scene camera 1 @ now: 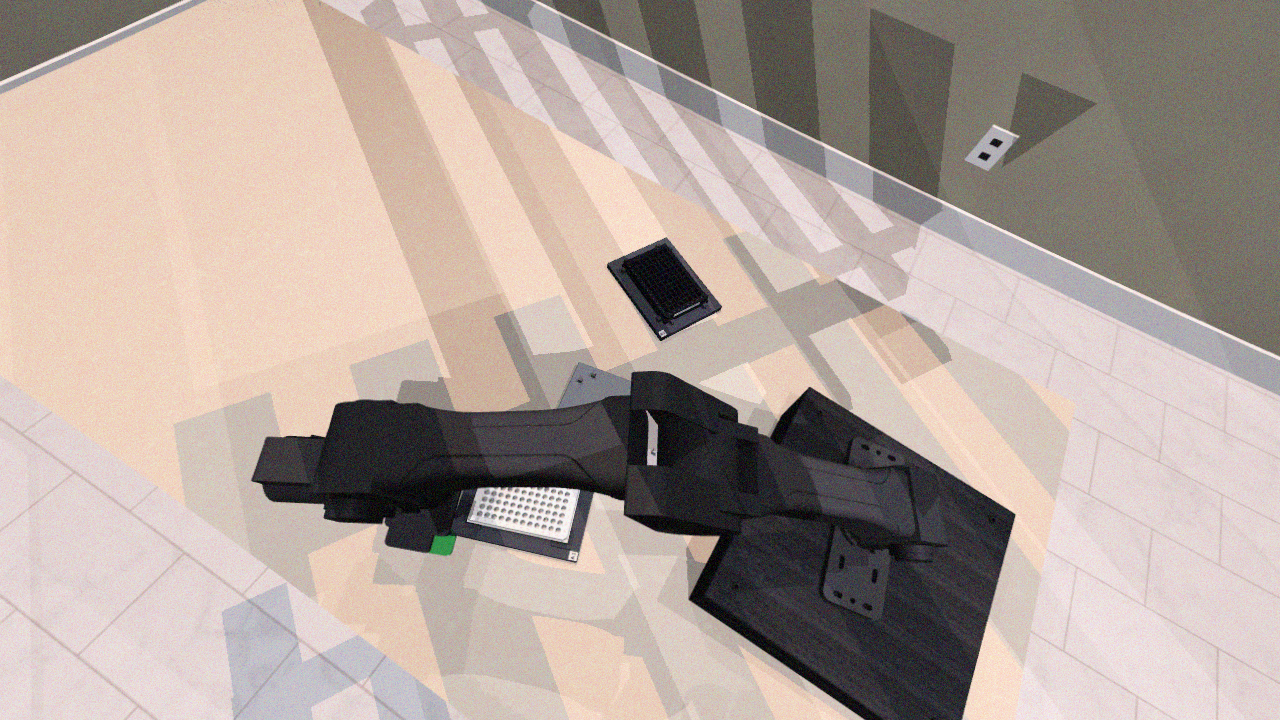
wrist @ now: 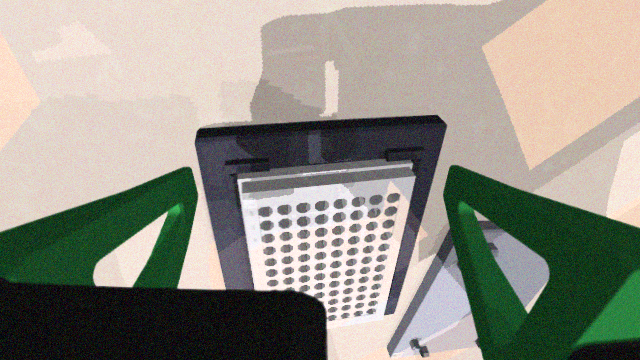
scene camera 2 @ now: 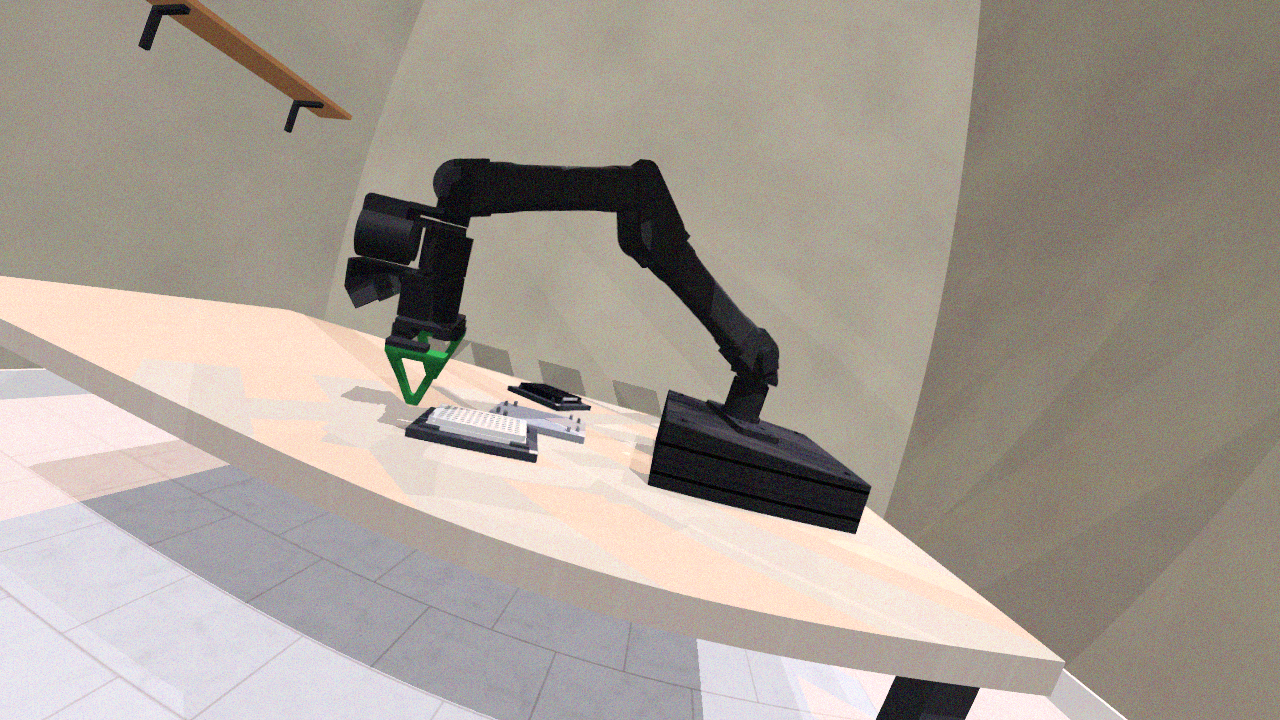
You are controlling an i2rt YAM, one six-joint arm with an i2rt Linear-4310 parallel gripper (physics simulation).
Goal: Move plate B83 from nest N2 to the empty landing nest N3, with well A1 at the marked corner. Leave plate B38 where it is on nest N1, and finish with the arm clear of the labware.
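A white well plate [scene camera 1: 523, 512] [scene camera 2: 478, 423] [wrist: 325, 235] sits flat in a dark nest [scene camera 1: 528, 544] [scene camera 2: 474, 445] [wrist: 215, 220]. A grey-blue nest [scene camera 1: 590, 385] [scene camera 2: 554, 425] [wrist: 435, 300] with small pins lies beside it, partly under the arm in scene camera 1; no plate shows on it. A black well plate [scene camera 1: 664, 280] [scene camera 2: 547, 394] sits in another dark nest [scene camera 1: 640, 298]. Plate and nest labels are not readable. My gripper [scene camera 2: 414, 394] [wrist: 320, 180] is open and empty, above the far end of the white plate's nest. Its green fingers are spread wider than that nest in the wrist view.
The black base block [scene camera 1: 939, 626] [scene camera 2: 760, 474] stands to the right of the nests. The arm spans over the white plate and the grey-blue nest. A white corner mark [scene camera 1: 572, 556] shows on the white plate's nest. A wooden wall shelf [scene camera 2: 259, 58] is at the upper left.
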